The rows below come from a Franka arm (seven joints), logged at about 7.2 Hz.
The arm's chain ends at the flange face. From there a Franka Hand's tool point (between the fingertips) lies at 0.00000 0.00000 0.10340 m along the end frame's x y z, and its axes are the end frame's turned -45 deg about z.
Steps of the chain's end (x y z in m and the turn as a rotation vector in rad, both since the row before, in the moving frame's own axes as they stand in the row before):
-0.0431, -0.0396, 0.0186, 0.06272, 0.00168, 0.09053
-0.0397, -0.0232, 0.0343, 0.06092, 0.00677, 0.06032
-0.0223, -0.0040, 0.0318, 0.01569, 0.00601, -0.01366
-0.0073, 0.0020, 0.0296, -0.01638, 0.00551, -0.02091
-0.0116, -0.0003, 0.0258, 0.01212, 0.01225, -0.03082
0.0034, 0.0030, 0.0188, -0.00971, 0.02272, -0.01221
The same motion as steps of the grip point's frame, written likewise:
0.0024, -0.0627, 0.0184, 0.04316, 0.04554, 0.09053
-0.0066, -0.0483, 0.0341, 0.03829, 0.04786, 0.06032
-0.0114, -0.0193, 0.0318, 0.00684, 0.01534, -0.01366
-0.0074, -0.0021, 0.0296, -0.01548, -0.00769, -0.02091
-0.0062, -0.0084, 0.0258, -0.00009, 0.01723, -0.03082
0.0012, 0.0069, 0.0188, -0.02293, 0.00920, -0.01221

